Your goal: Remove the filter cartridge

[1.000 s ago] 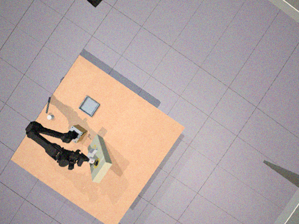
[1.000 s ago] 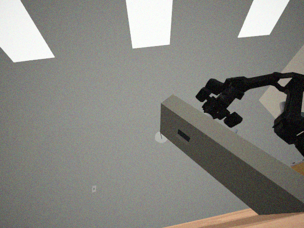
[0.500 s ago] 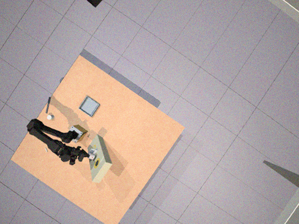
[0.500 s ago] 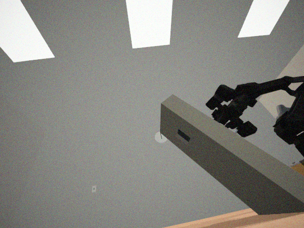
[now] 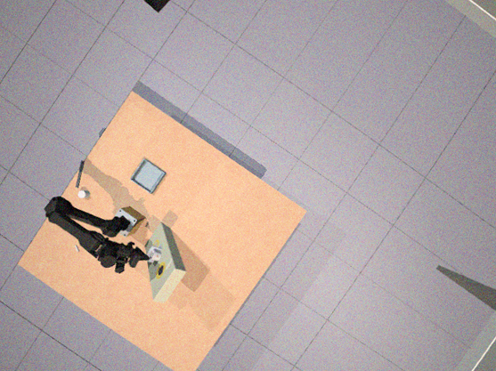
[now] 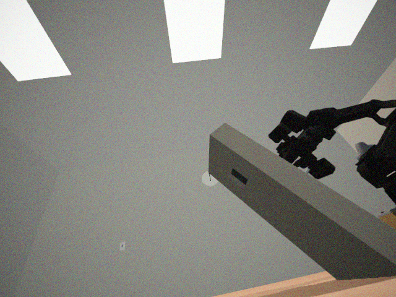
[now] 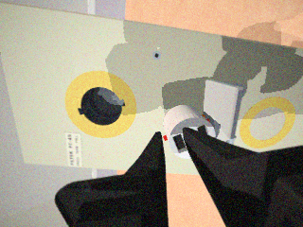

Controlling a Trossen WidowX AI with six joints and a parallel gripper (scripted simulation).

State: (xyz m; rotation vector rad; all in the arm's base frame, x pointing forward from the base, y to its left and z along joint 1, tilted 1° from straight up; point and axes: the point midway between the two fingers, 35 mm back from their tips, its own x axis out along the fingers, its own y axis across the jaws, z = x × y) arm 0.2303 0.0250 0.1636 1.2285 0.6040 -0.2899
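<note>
Right now the round filter cartridge is 40 mm below my gripper tip, 10 mm to the left of it and 10 mm ahead of it. The rest, counted from my gripper tip: light blue square tray: 360 mm behind, 240 mm to the left, 240 mm below.
</note>
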